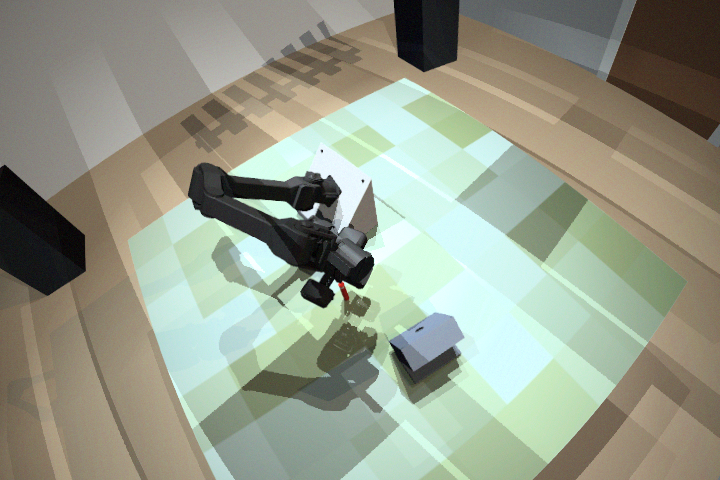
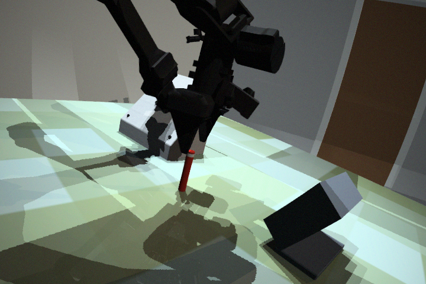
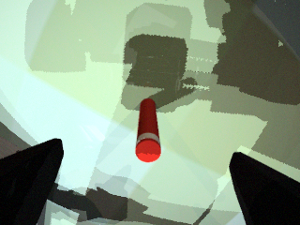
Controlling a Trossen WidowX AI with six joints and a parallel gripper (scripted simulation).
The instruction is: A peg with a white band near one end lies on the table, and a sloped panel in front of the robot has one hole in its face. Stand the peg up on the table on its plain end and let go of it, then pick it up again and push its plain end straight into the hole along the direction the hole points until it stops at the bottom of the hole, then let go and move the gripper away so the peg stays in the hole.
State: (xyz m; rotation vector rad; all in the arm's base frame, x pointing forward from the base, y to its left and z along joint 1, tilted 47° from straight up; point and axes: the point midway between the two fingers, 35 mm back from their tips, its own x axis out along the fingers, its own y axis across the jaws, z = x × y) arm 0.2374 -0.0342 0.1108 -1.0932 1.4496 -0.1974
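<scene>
The peg is 3 cm below my gripper tip. Round my gripper tip: sloped panel 22 cm ahead, 8 cm to the left, 2 cm below; flat foot 24 cm ahead, 9 cm below, 8 cm to the left.
</scene>
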